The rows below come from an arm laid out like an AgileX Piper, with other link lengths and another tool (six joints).
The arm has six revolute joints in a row. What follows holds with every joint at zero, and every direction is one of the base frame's.
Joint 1 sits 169.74 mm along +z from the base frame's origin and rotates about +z.
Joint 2 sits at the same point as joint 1 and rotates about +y.
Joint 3 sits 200.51 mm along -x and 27.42 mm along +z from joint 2 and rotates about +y.
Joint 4 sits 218.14 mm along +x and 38.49 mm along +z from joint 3 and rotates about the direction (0.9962, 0, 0.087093).
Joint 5 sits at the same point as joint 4 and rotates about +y.
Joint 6 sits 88.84 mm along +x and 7.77 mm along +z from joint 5 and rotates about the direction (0.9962, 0, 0.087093).
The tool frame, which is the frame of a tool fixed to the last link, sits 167.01 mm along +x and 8.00 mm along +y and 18.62 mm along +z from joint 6; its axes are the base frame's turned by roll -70.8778, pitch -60.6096 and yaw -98.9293 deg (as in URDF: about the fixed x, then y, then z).
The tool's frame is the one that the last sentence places.
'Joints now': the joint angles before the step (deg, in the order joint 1, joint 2, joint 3, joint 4, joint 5, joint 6). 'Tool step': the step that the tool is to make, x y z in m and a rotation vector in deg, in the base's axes. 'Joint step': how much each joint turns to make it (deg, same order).
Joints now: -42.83 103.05 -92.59 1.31 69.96 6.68
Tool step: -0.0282 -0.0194 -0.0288 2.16 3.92 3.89
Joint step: -6.11 4.59 -0.02 0.90 0.02 -10.36
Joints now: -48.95 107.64 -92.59 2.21 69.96 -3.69
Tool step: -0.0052 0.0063 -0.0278 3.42 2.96 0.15
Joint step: 0.01 4.52 0.01 0.04 0.00 -0.15
